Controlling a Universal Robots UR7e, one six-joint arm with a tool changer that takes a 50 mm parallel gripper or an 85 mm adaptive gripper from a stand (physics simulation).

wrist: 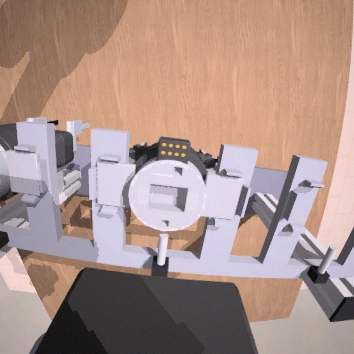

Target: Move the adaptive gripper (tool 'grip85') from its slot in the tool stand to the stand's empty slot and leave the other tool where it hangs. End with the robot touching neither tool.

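Places are measured from the arm's base along level axes (x ahead, y up, z right), in centimetres.
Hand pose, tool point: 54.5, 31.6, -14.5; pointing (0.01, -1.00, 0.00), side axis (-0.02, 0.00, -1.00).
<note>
After its pixels a point has its place, as x, y, z.
The adaptive gripper [167, 172] hangs in the middle slot of the tool stand [110, 237] {60.6, 17.8, -9.6}, its pale round coupling plate facing the camera and its gold contacts showing. Side tabs of its plate rest at the posts on both sides. Its fingers are mostly hidden below, so their opening cannot be judged. The robot's dark wrist end [160, 315] shows at the bottom, apart from the plate, with no tool on it. The other tool [63, 145] {54.1, 9.2, -0.4} hangs at the left edge, partly cut off. The stand's empty slot is at the right, partly cut off.
Upright posts [240, 155] {50.6, 17.8, -20.2} [302, 175] {51.4, 17.8, -26.5} stand beside the slots. A pale pin [162, 250] {60.2, 19.1, -14.9} rises in front of the middle slot, and another pin [327, 260] {59.9, 19.0, -32.6} in front of the right one. The stand's rail end [342, 305] {64.7, 21.2, -36.0} juts out at lower right. The wooden table [200, 60] {37.4, -10.4, -17.7} lies behind.
</note>
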